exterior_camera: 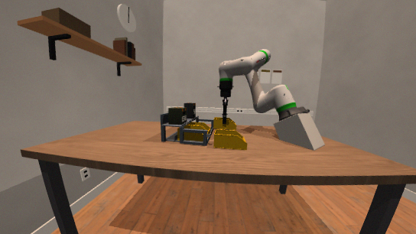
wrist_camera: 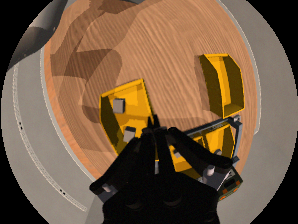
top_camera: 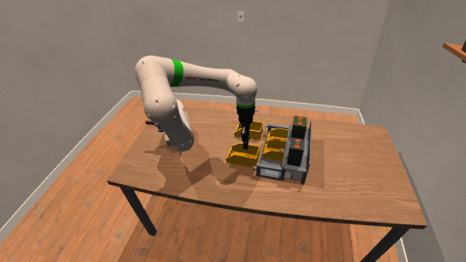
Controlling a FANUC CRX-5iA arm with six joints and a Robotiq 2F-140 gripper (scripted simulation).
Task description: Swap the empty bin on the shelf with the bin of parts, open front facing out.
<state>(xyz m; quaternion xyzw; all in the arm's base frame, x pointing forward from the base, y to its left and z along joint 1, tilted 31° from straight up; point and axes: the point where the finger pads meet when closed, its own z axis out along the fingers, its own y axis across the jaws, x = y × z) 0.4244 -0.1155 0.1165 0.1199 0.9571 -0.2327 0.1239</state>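
The shelf is 22 cm ahead of my hand and 4 cm below it.
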